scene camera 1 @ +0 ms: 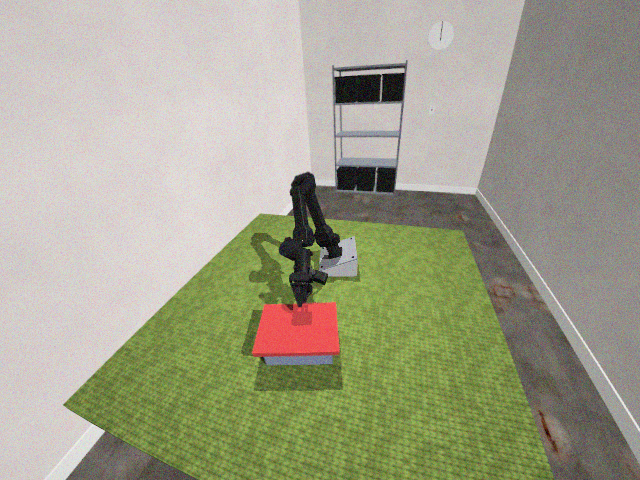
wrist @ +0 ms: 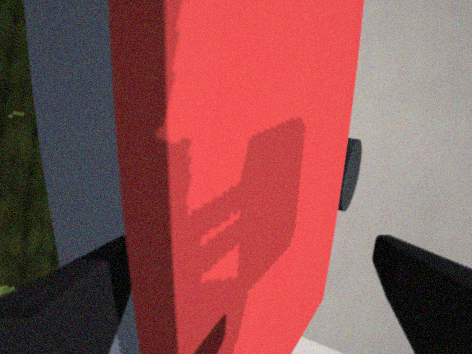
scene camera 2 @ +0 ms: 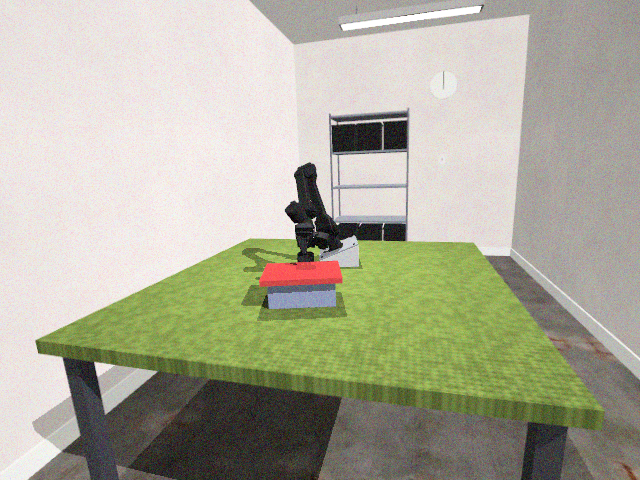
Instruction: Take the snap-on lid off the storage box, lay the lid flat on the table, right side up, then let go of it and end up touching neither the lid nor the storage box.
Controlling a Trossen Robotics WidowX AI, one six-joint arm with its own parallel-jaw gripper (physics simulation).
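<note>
The red lid [scene camera 1: 297, 335] [scene camera 2: 302, 273] [wrist: 270, 65] sits right side up on the blue-grey storage box [scene camera 1: 298, 359] [scene camera 2: 302, 298] [wrist: 75, 125], its rim overhanging the walls. My gripper [scene camera 1: 300, 305] [scene camera 2: 305, 259] [wrist: 257, 248] is open and empty, at the lid's far edge as the scene views show it. In the wrist view the fingers stand on either side of the lid's thickness: the left finger is beside the box wall, its tip partly hidden by the lid's rim, and the right finger is apart from the lid's top. Whether the left finger touches the rim is unclear.
The box stands on the green table [scene camera 1: 413, 335] [scene camera 2: 439, 330]. The arm's grey base [scene camera 1: 346, 267] [scene camera 2: 349, 258] is behind the box, a little to the right. A shelf unit [scene camera 1: 369, 67] [scene camera 2: 369, 115] stands at the back wall, beyond the table.
</note>
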